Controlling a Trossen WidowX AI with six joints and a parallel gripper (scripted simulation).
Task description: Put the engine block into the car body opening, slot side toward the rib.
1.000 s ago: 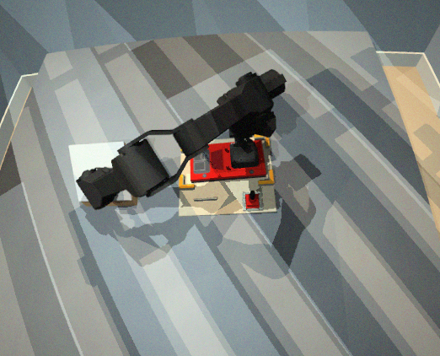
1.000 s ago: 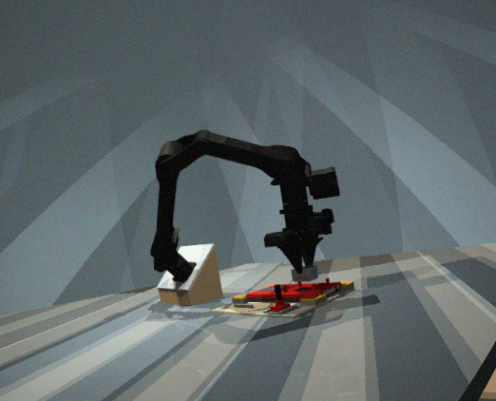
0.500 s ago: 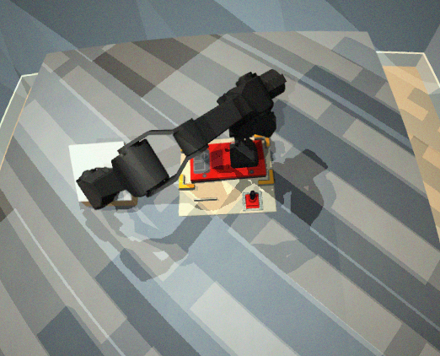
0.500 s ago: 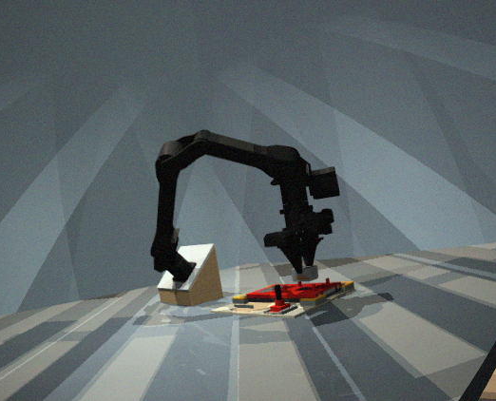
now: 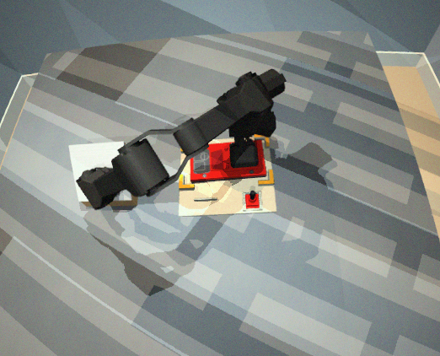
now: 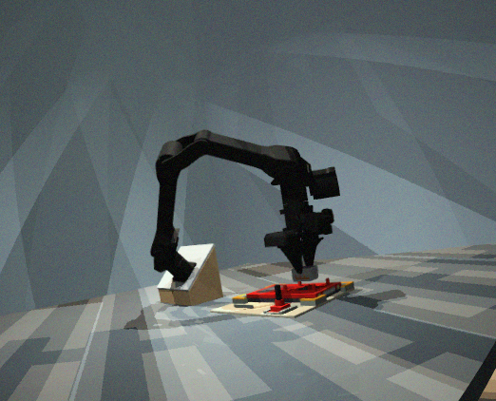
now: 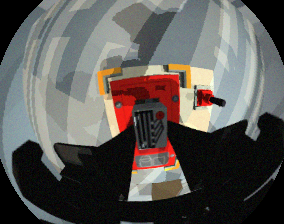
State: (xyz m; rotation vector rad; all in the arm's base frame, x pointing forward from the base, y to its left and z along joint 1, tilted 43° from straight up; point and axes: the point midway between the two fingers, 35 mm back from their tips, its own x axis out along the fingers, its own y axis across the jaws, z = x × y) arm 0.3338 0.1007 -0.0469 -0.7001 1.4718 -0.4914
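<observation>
Right now the grey engine block is 1 cm below my gripper tip.
</observation>
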